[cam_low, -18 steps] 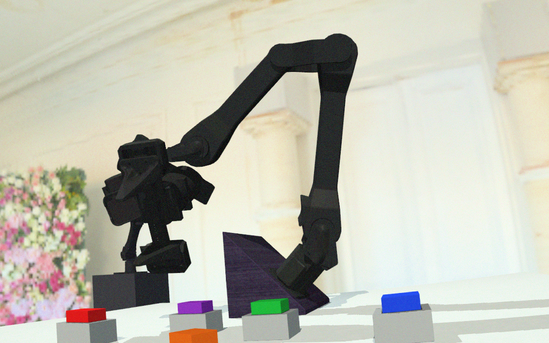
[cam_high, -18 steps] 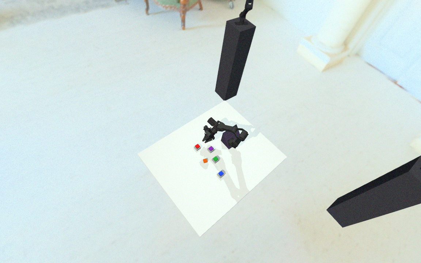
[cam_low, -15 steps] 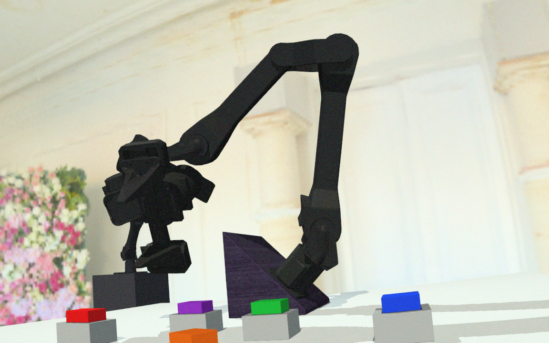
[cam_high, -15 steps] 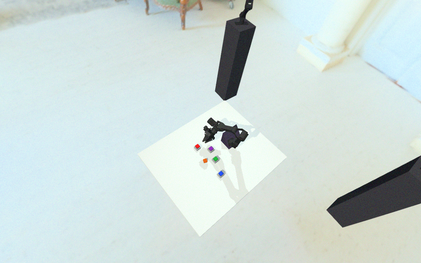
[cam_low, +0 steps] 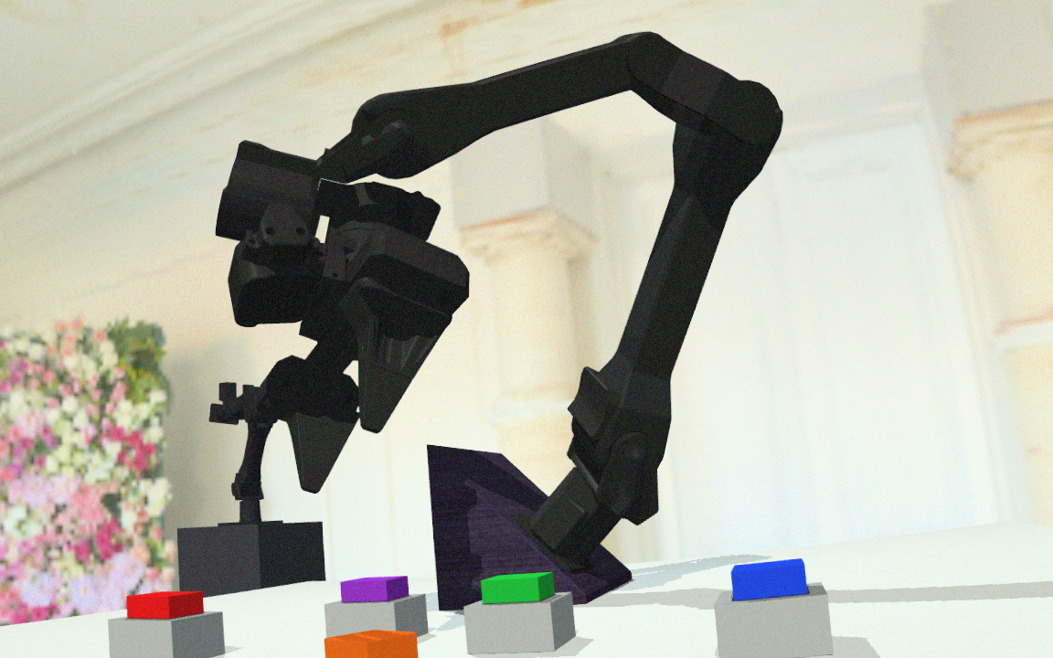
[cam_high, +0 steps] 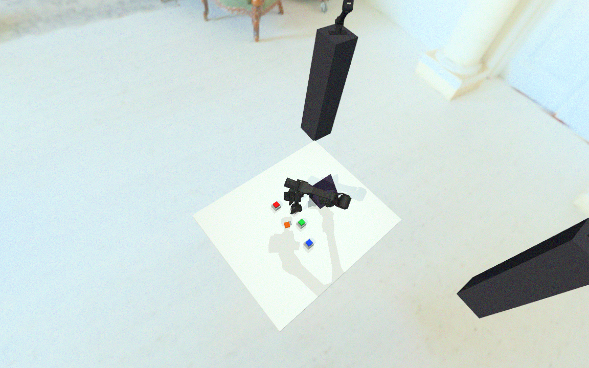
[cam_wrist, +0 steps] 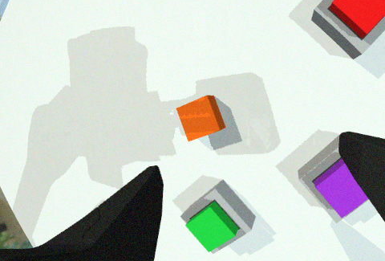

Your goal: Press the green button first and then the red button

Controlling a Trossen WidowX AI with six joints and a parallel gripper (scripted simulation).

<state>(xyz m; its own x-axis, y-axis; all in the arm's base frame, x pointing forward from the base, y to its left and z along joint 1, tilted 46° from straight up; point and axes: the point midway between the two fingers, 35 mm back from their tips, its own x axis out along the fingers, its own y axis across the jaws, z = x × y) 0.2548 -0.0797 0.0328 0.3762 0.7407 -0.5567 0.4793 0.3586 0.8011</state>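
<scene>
Right now the green button is 40 mm behind my gripper tip, 90 mm to the left of it and 80 mm below it. Round my gripper tip: orange block: 40 mm ahead, 40 mm to the left, 100 mm below; then red button: 30 mm ahead, 110 mm to the right, 80 mm below; then purple button: 70 mm behind, 20 mm to the right, 80 mm below.
</scene>
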